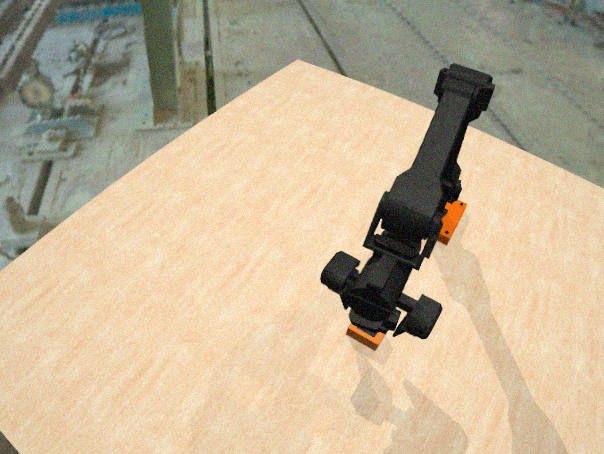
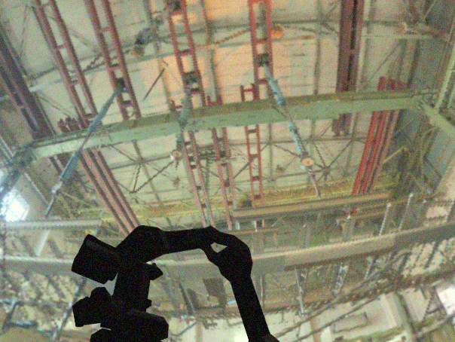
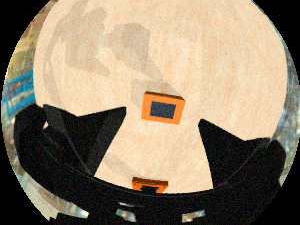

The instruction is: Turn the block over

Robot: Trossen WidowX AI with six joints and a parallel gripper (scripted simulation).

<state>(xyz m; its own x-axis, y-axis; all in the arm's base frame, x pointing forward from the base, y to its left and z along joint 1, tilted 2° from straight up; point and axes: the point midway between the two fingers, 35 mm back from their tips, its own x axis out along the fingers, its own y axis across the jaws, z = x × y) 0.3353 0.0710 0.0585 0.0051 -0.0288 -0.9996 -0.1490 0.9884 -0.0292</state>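
My gripper tip is 3 cm above the orange block.
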